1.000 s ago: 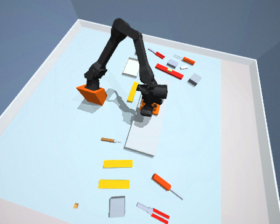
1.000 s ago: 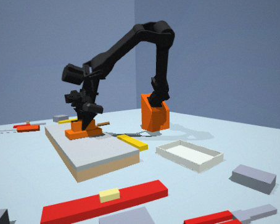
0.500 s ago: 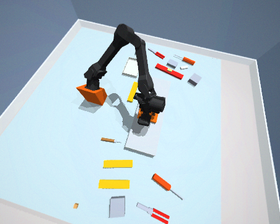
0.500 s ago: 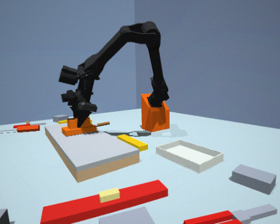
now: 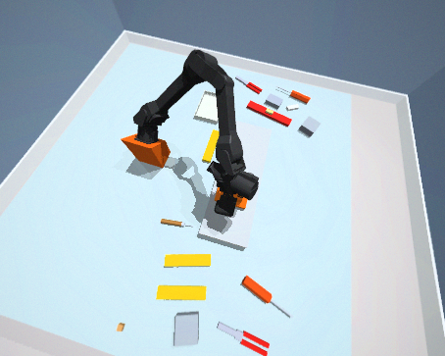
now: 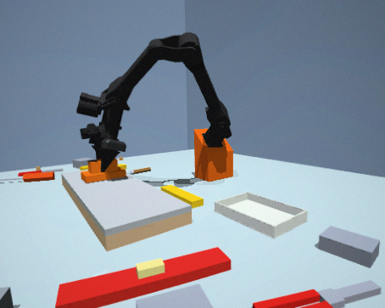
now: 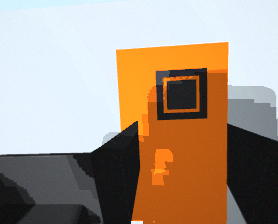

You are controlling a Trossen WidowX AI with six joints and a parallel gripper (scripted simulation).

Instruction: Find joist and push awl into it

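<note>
Right now the white tray is 40 cm to the left of my gripper tip, 27 cm behind it and 5 cm below it. Round my gripper tip: brown-handled awl: 17 cm to the right, 15 cm behind, 6 cm below; then red level: 48 cm to the left, 5 cm below, 2 cm ahead; then orange stud finder: 2 cm above, 1 cm ahead.
</note>
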